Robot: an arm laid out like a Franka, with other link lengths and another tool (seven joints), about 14 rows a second.
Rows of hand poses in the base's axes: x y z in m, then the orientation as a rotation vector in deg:
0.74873, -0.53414, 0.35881, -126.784, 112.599, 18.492
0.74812, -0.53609, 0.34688, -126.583, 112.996, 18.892
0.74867, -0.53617, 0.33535, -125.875, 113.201, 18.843
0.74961, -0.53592, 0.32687, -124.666, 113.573, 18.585
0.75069, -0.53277, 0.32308, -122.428, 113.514, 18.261
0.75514, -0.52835, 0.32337, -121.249, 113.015, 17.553
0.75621, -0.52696, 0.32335, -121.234, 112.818, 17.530
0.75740, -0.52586, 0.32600, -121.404, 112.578, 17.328
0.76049, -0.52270, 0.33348, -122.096, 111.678, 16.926
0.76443, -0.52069, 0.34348, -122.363, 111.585, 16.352
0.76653, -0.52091, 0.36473, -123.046, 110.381, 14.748
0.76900, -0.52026, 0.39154, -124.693, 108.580, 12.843
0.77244, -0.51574, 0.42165, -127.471, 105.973, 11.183
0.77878, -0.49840, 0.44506, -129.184, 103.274, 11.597
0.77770, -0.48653, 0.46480, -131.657, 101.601, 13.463
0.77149, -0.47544, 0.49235, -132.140, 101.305, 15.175
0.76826, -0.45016, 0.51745, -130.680, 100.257, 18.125
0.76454, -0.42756, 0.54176, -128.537, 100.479, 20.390
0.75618, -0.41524, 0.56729, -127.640, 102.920, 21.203
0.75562, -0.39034, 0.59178, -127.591, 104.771, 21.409
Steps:
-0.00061, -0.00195, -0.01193, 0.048, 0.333, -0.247
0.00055, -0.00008, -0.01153, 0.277, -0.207, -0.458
0.00094, 0.00025, -0.00848, 0.394, -0.438, -0.807
0.00108, 0.00315, -0.00379, 1.176, -1.075, -1.179
0.00445, 0.00442, 0.00029, 0.657, -1.097, -0.473
0.00107, 0.00139, -0.00002, 0.103, -0.118, 0.074
0.00119, 0.00110, 0.00265, -0.049, -0.168, 0.175
0.00309, 0.00316, 0.00748, -0.082, -0.409, 0.718
0.00394, 0.00201, 0.01000, -0.328, -0.265, 0.128
0.00210, -0.00022, 0.02125, -0.403, -1.223, 0.743
0.00247, 0.00065, 0.02681, -0.812, -1.283, 1.485
0.00344, 0.00452, 0.03011, -1.046, -1.031, 2.449
0.00634, 0.01734, 0.02341, 0.407, -0.289, 2.167
-0.00108, 0.01187, 0.01974, -0.091, 1.325, 2.150
-0.00621, 0.01109, 0.02755, 0.430, 1.060, 0.517
-0.00323, 0.02528, 0.02510, 2.485, 0.765, 0.062
-0.00372, 0.02260, 0.02431, 2.032, 0.694, -0.942
-0.00836, 0.01232, 0.02553, -0.430, 1.241, -1.495
-0.00056, 0.02490, 0.02449, -0.878, 0.926, -0.837

